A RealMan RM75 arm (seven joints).
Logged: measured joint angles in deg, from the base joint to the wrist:
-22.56 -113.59 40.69 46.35 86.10 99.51 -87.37
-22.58 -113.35 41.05 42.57 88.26 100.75 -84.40
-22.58 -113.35 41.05 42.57 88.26 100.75 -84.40
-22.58 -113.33 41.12 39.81 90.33 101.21 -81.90
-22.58 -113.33 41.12 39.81 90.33 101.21 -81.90
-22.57 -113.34 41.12 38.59 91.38 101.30 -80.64
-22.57 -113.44 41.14 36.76 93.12 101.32 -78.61
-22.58 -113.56 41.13 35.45 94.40 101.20 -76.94
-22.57 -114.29 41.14 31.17 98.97 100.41 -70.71
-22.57 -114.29 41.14 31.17 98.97 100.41 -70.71
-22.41 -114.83 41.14 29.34 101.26 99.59 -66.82
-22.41 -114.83 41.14 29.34 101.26 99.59 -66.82
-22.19 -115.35 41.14 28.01 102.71 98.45 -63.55
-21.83 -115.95 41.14 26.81 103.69 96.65 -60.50
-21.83 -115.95 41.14 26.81 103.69 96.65 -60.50
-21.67 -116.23 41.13 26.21 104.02 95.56 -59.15
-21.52 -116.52 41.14 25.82 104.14 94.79 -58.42
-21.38 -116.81 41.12 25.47 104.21 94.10 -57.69
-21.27 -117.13 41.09 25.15 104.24 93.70 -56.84
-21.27 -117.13 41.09 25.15 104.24 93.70 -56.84
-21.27 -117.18 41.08 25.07 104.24 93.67 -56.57
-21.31 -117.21 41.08 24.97 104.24 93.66 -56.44
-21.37 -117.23 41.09 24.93 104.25 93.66 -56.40
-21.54 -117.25 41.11 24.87 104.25 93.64 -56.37
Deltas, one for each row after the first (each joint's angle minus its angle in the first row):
-0.02 0.24 0.36 -3.78 2.16 1.24 2.97
-0.02 0.24 0.36 -3.78 2.16 1.24 2.97
-0.02 0.26 0.43 -6.54 4.23 1.70 5.47
-0.02 0.26 0.43 -6.54 4.23 1.70 5.47
-0.01 0.25 0.43 -7.76 5.28 1.79 6.73
-0.01 0.15 0.45 -9.59 7.02 1.81 8.76
-0.02 0.03 0.44 -10.90 8.30 1.69 10.43
-0.01 -0.70 0.45 -15.18 12.87 0.90 16.66
-0.01 -0.70 0.45 -15.18 12.87 0.90 16.66
0.15 -1.24 0.45 -17.01 15.16 0.08 20.55
0.15 -1.24 0.45 -17.01 15.16 0.08 20.55
0.37 -1.76 0.45 -18.34 16.61 -1.06 23.82
0.73 -2.36 0.45 -19.54 17.59 -2.86 26.87
0.73 -2.36 0.45 -19.54 17.59 -2.86 26.87
0.89 -2.64 0.44 -20.14 17.92 -3.95 28.22
1.04 -2.93 0.45 -20.53 18.04 -4.72 28.95
1.18 -3.22 0.43 -20.88 18.11 -5.41 29.68
1.29 -3.54 0.40 -21.20 18.14 -5.81 30.53
1.29 -3.54 0.40 -21.20 18.14 -5.81 30.53
1.29 -3.59 0.39 -21.28 18.14 -5.84 30.80
1.25 -3.62 0.39 -21.38 18.14 -5.85 30.93
1.19 -3.64 0.40 -21.42 18.15 -5.85 30.97
1.02 -3.66 0.42 -21.48 18.15 -5.87 31.00

